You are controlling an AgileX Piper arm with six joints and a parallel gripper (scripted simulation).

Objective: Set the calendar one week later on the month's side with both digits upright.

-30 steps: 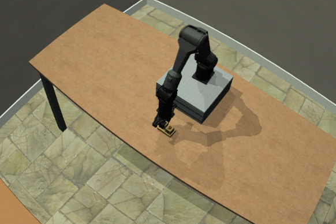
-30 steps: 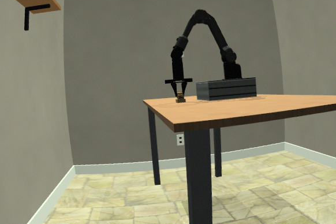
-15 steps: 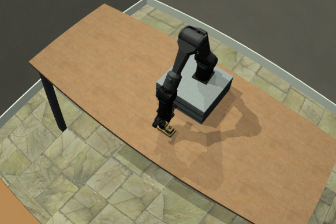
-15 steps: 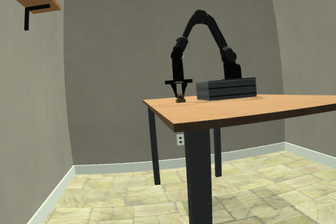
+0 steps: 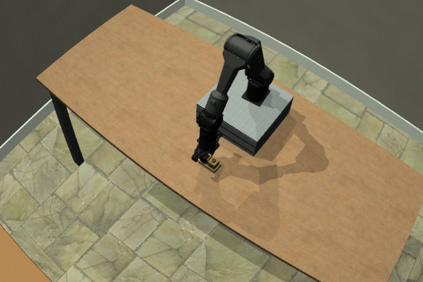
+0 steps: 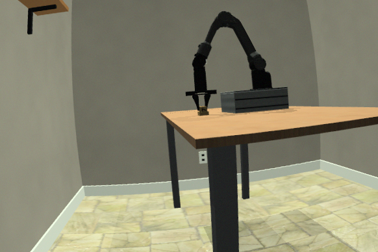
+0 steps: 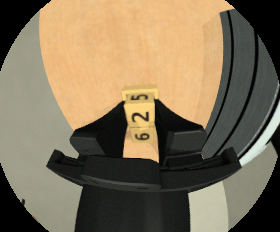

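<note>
The wooden cube lies right at my hand. From my hand the other things lie so: tan calendar tray (2 cm to the left, 2 cm below); then digit cube (3 cm to the left).
</note>
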